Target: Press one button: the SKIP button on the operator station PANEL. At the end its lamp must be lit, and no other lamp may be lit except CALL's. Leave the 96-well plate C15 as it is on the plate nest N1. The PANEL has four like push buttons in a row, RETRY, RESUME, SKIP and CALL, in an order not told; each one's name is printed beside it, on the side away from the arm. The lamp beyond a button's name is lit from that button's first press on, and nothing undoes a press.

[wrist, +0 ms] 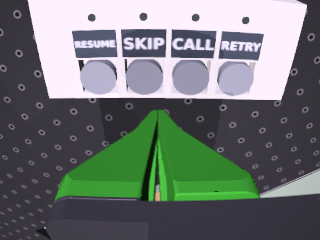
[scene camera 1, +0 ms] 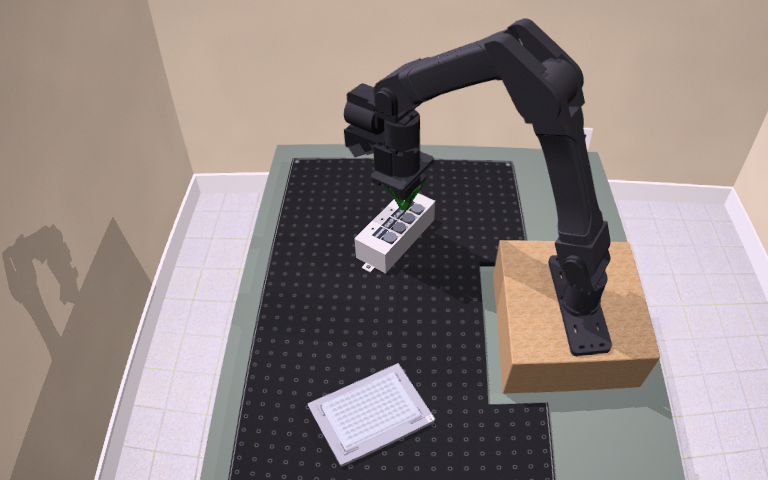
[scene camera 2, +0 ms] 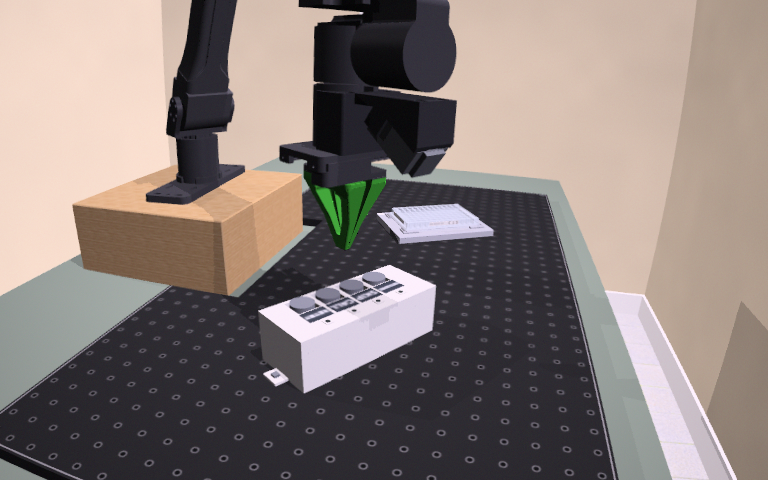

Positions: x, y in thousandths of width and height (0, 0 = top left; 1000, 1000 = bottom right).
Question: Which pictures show the 96-well plate C15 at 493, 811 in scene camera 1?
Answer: Scene camera 1 and scene camera 2 only.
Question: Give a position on a 96-well plate C15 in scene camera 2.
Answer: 589, 451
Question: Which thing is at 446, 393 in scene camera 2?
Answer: My gripper.
